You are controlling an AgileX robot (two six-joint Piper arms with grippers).
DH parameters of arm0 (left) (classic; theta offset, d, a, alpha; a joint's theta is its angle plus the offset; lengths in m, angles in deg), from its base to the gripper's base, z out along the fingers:
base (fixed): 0 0 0 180
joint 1: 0 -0.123 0 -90
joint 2: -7.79 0 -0.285 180
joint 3: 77.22 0 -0.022 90
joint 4: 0 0.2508 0 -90
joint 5: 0 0 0.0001 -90
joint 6: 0 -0.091 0 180
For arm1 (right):
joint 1: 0 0.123 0 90
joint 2: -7.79 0 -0.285 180
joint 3: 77.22 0 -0.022 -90
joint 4: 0 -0.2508 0 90
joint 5: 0 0 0.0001 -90
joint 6: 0 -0.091 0 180
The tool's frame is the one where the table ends.
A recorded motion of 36 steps. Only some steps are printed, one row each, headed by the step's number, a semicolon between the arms.
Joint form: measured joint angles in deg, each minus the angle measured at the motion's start. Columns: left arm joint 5, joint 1, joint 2, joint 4, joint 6, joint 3; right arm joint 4, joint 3, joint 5, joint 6, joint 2, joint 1.
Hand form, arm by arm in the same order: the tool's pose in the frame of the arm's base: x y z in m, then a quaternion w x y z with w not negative. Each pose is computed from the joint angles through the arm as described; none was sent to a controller.
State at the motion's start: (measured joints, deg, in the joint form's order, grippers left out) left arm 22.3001 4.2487 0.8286 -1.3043 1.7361 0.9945; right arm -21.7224 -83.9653 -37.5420 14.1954 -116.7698 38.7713
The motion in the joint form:
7: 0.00 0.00 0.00 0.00 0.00 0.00; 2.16 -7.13 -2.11 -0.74 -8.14 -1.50
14: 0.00 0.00 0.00 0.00 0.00 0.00; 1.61 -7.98 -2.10 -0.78 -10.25 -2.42
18: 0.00 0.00 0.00 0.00 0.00 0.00; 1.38 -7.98 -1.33 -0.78 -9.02 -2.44
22: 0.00 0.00 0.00 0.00 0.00 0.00; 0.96 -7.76 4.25 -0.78 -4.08 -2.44
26: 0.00 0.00 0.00 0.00 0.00 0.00; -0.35 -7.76 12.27 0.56 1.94 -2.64
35: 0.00 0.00 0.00 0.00 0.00 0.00; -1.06 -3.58 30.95 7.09 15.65 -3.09
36: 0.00 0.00 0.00 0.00 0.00 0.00; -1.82 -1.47 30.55 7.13 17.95 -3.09
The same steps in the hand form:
7: 0.0517 -0.0046 0.1731 0.59013 0.01174 0.80620 -0.04057; 0.4187 0.2942 0.2449 0.73657 -0.11819 0.63894 0.18775
14: 0.0517 -0.0046 0.1731 0.59013 0.01174 0.80620 -0.04057; 0.4281 0.2903 0.2305 0.73071 -0.11160 0.64912 0.17960
18: 0.0517 -0.0046 0.1731 0.59013 0.01174 0.80620 -0.04057; 0.4264 0.2889 0.2403 0.73230 -0.10888 0.64677 0.18323
22: 0.0517 -0.0046 0.1731 0.59013 0.01174 0.80620 -0.04057; 0.4168 0.2846 0.2746 0.72387 -0.11134 0.65138 0.19828
26: 0.0517 -0.0046 0.1731 0.59013 0.01174 0.80620 -0.04057; 0.4029 0.2761 0.3145 0.70918 -0.12022 0.66190 0.21092
35: 0.0517 -0.0046 0.1731 0.59013 0.01174 0.80620 -0.04057; 0.3552 0.2502 0.3729 0.66062 -0.19839 0.69459 0.20438
36: 0.0517 -0.0046 0.1731 0.59013 0.01174 0.80620 -0.04057; 0.3467 0.2435 0.3780 0.66290 -0.19176 0.69316 0.20810

